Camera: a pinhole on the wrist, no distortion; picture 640 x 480 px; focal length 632.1 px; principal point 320.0 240.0 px. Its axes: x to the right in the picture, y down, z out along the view. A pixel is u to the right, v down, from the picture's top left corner.
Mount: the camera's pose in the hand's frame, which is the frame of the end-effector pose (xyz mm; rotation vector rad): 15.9 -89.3 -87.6 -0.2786 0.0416 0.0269
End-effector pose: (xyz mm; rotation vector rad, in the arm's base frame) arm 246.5 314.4 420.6 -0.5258 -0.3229 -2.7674
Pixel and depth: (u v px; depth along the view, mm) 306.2 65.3 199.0
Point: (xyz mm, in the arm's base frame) 236.7 422.7 522.4
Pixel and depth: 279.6 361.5 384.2
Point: 356.5 304.4 673.9
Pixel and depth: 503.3 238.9 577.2
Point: 236.1 321.1 928.7
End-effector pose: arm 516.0 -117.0 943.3 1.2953 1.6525 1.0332
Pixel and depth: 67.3 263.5 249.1
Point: 665.9 -172.0 881.3
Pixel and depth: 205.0 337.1 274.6
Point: 683.1 -115.9 908.7
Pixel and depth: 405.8 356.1 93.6
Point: 491.6 -93.5 898.2
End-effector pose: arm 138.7 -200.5 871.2 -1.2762 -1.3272 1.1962
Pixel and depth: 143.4 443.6 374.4
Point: -84.5 -292.0 717.5
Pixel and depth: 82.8 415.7 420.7
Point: -128.5 -345.7 704.5
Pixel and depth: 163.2 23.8 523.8
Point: -337.5 -312.0 937.4
